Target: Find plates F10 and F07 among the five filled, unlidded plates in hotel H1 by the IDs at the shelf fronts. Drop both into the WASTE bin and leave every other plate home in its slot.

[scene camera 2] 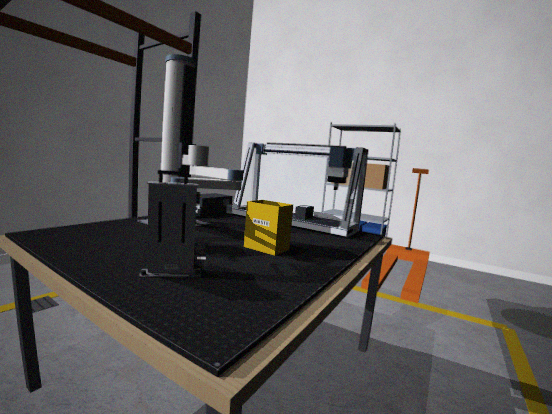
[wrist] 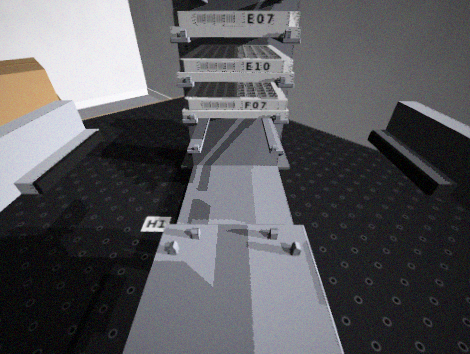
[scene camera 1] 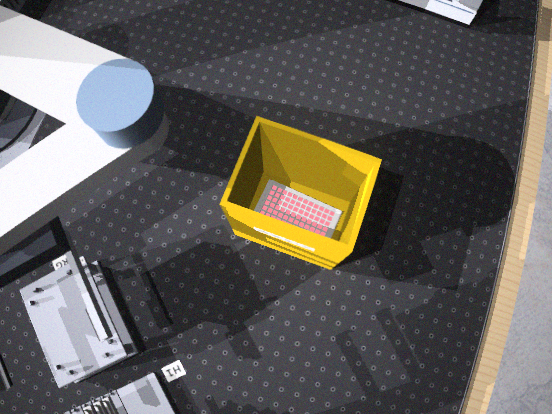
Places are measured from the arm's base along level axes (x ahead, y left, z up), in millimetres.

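Where they show: gripper, fingertip midpoint: [wrist: 235,119] [scene camera 1: 52,365].
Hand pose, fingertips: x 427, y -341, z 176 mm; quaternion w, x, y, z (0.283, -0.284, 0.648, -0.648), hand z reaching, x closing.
Observation:
After its pixels a point has its place.
Hotel H1 [scene camera 1: 150,395] {x 527, y -367, z 21 mm} [scene camera 2: 172,225] {x 592, y -491, z 169 mm} [wrist: 270,195] {x 480, y -457, z 21 mm} holds a stack of plates facing the wrist camera. Its shelf-front IDs read E07 on the upper plate [wrist: 215,20] {x 485, y -376, z 218 mm}, E10 on the middle plate [wrist: 210,66] {x 488, y -373, z 190 mm} and F07 on the lower plate [wrist: 215,104] {x 486, y -374, z 163 mm}; an empty slot is below F07. Anything higher is cut off. The yellow WASTE bin [scene camera 1: 245,231] {x 587, y -84, z 83 mm} [scene camera 2: 282,232] {x 726, y -41, z 102 mm} stands on the table with a pink-welled plate [scene camera 1: 300,210] {x 650, y -16, z 29 mm} inside; its ID does not show. My gripper [wrist: 235,119] {x 427, y -341, z 176 mm} is open and empty, its fingers wide apart in front of the hotel. Scene camera 2 has it mostly hidden behind the hotel.
A pale pinned nest [scene camera 1: 65,325] {x 378, y -308, z 73 mm} [wrist: 235,300] {x 396, y -313, z 73 mm}, tagged RG, lies in front of the hotel, under my gripper. The H1 tag [scene camera 1: 173,371] {x 547, y -319, z 13 mm} [wrist: 156,224] {x 546, y -318, z 13 mm} is beside the hotel. A gantry machine [scene camera 2: 355,190] {x 851, y 520, z 273 mm} stands at the table's far side. A cardboard box [wrist: 25,90] shows at left.

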